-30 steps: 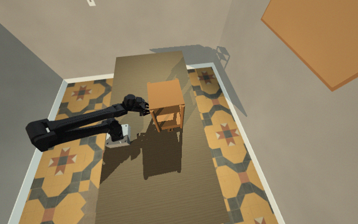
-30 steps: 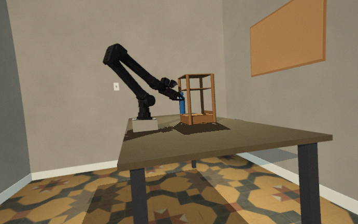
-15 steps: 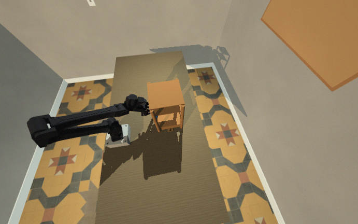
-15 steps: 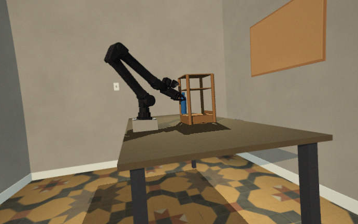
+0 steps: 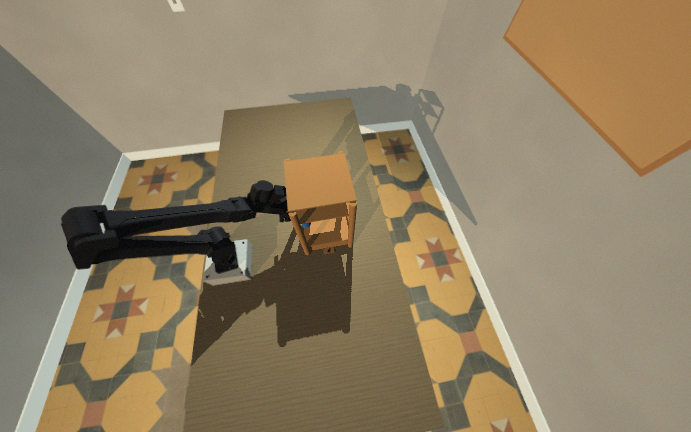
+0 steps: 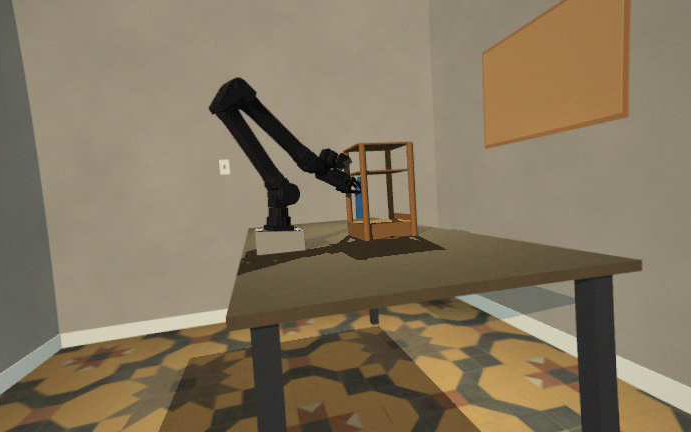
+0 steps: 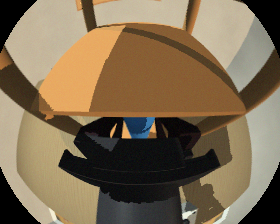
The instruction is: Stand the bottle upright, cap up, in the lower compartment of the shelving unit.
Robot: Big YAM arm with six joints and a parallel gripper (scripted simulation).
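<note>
The blue bottle lies right at my hand. Round my hand: wooden shelving unit (8 cm ahead, 1 cm to the right, 1 cm below).
</note>
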